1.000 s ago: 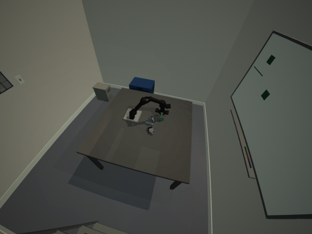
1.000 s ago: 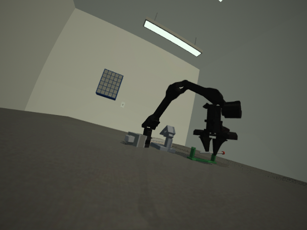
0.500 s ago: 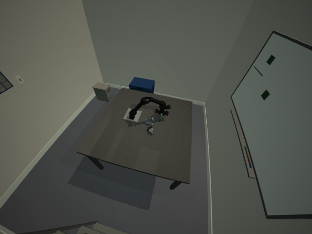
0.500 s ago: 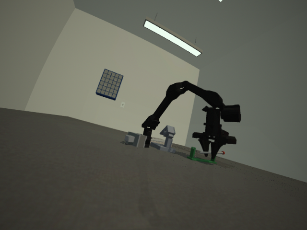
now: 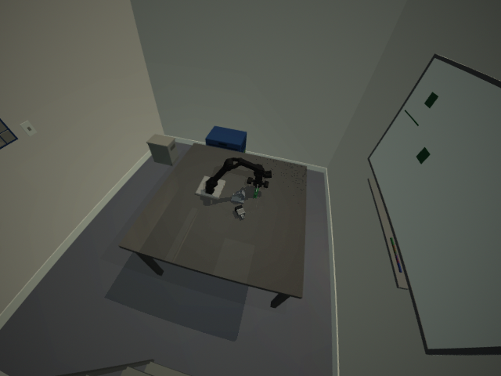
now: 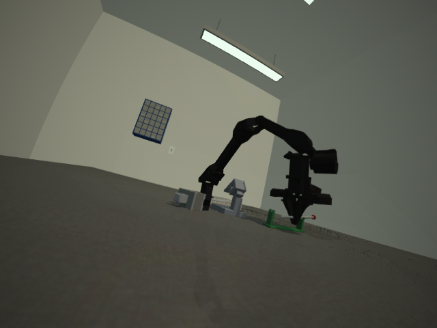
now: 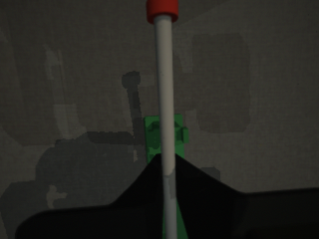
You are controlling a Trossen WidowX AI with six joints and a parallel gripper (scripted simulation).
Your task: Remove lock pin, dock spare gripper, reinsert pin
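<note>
Right now my gripper tip is 40 mm to the left of the green cradle and 10 mm below it. Round my gripper tip: grey mount: 110 mm behind, 160 mm to the right, 40 mm above; spare gripper: 60 mm behind, 310 mm to the right.
</note>
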